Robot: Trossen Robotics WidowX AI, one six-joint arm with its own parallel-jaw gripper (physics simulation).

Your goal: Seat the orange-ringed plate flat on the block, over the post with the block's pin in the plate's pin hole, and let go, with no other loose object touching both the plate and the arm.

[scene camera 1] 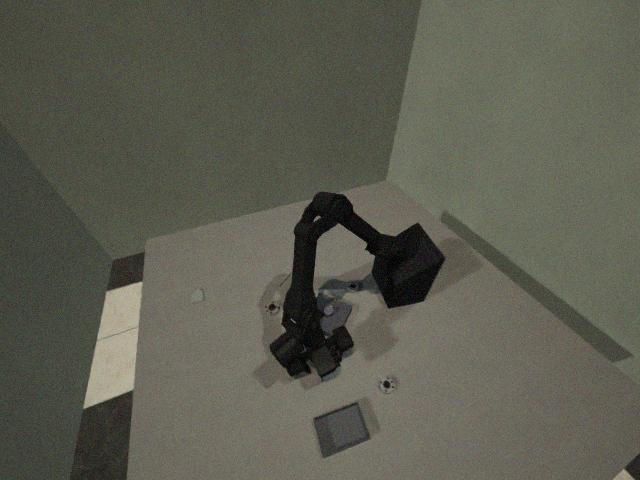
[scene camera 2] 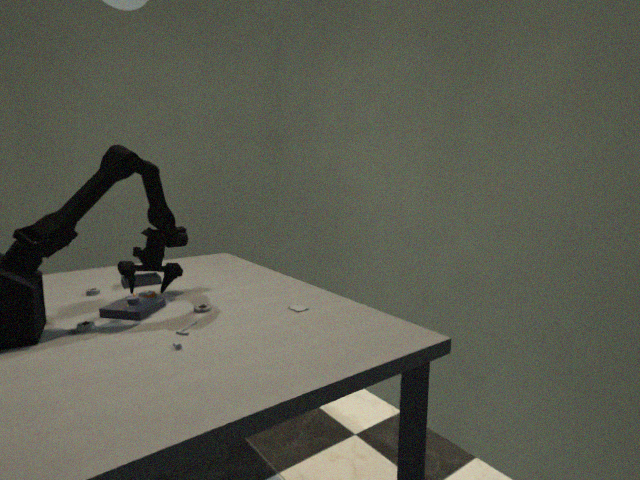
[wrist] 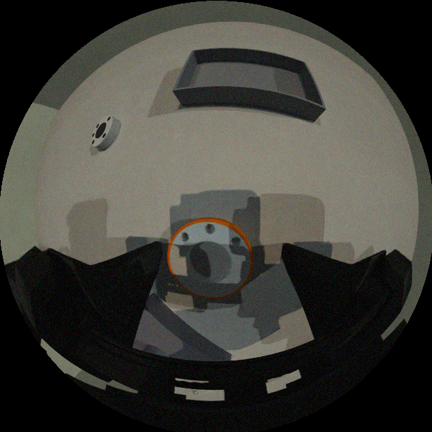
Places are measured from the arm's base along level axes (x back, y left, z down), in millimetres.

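Pixels of known places: gripper, fingertip midpoint: [scene camera 2: 146, 293]; arm's base, link origin: [scene camera 1: 400, 256] [scene camera 2: 14, 268].
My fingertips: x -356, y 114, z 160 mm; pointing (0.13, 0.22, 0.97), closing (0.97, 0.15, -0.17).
Note:
For each thing: its middle in the pictures, then the offset to it from my fingertips.
- orange-ringed plate, body centre: [scene camera 2: 144, 295] dx +12, dy -8, dz +2 mm
- block, body centre: [scene camera 2: 133, 304] [scene camera 1: 328, 313] dx +92, dy -129, dz -14 mm
- grey tray, body centre: [scene camera 1: 341, 428] [scene camera 2: 141, 280] dx -46, dy +151, dz -5 mm
- plain holed disc, body centre: [scene camera 1: 386, 385] [scene camera 2: 93, 291] dx +117, dy +134, dz +0 mm
- thin rod, body centre: [scene camera 2: 191, 327] dx +37, dy -363, dz +4 mm
- white piece, body centre: [scene camera 2: 298, 308] [scene camera 1: 197, 296] dx -269, dy -438, dz +5 mm
The orange-ringed plate [scene camera 2: 149, 295] [wrist: 197, 232] lies beside the block, apparently flat on the table; the arm hides it in scene camera 1. The block [scene camera 1: 338, 315] [scene camera 2: 119, 313] [wrist: 162, 325] is a dark grey-violet slab with a short round post [scene camera 1: 328, 310] [scene camera 2: 133, 301]. A small orange mark shows near the post; I cannot make out the pin clearly. My gripper [scene camera 2: 147, 292] [wrist: 223, 249] is open and empty, pointing down, with one finger on each side of the plate in the wrist view. Its fingertips are low, near plate height; contact cannot be told. The plate's near part is in shadow.
A grey tray [scene camera 1: 321, 439] [wrist: 240, 97] stands beyond the plate. A plain holed disc [scene camera 1: 393, 384] [wrist: 113, 134] lies near it; another [scene camera 1: 278, 309] lies across the block, a third [scene camera 2: 84, 327] near the arm's base. A thin rod [scene camera 2: 188, 328] and white piece [scene camera 1: 197, 296] [scene camera 2: 298, 308] also lie there.

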